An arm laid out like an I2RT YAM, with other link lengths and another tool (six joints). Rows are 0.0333 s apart.
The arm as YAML. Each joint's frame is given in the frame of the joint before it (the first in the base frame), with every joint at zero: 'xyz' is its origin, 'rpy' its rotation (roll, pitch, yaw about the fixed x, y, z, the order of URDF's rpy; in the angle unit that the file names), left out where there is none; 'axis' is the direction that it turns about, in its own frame. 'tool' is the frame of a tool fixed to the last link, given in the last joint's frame.
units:
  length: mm
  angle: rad
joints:
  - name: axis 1
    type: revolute
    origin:
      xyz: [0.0, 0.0, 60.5]
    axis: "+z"
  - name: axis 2
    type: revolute
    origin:
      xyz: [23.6, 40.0, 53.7]
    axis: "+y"
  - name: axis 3
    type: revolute
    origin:
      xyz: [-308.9, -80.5, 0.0]
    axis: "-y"
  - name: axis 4
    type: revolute
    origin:
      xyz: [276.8, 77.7, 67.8]
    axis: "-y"
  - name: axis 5
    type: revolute
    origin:
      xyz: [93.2, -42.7, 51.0]
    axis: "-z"
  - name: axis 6
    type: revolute
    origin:
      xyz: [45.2, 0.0, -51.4]
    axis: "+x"
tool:
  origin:
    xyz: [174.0, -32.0, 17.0]
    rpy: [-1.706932, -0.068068, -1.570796]
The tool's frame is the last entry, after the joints.
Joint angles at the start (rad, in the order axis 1, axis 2, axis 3, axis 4, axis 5, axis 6): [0.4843 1.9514 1.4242 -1.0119 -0.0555 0.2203]
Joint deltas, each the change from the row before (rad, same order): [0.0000 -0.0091 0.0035 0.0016 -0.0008 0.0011]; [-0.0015 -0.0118 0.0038 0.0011 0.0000 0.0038]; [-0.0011 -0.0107 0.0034 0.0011 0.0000 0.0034]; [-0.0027 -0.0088 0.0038 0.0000 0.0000 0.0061]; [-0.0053 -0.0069 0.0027 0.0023 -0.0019 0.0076]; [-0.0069 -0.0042 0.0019 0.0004 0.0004 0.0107]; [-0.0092 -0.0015 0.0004 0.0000 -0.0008 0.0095]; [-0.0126 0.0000 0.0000 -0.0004 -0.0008 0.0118]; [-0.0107 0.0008 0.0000 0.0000 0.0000 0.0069]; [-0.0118 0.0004 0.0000 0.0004 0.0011 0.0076]
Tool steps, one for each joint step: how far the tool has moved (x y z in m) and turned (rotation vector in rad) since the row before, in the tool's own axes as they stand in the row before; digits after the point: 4 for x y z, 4 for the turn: [-0.0009 -0.0022 -0.0050 0.0139 -0.0030 -0.0001]; [-0.0001 -0.0023 -0.0063 0.0166 -0.0031 0.0040]; [-0.0002 -0.0021 -0.0057 0.0151 -0.0028 0.0033]; [0.0006 -0.0018 -0.0050 0.0126 -0.0029 0.0078]; [0.0014 -0.0020 -0.0040 0.0118 -0.0051 0.0116]; [0.0029 -0.0010 -0.0026 0.0070 -0.0025 0.0170]; [0.0039 -0.0003 -0.0010 0.0024 -0.0028 0.0183]; [0.0056 -0.0001 -0.0004 0.0004 -0.0028 0.0242]; [0.0048 -0.0003 0.0000 0.0001 -0.0012 0.0176]; [0.0055 -0.0006 -0.0003 0.0012 -0.0005 0.0194]
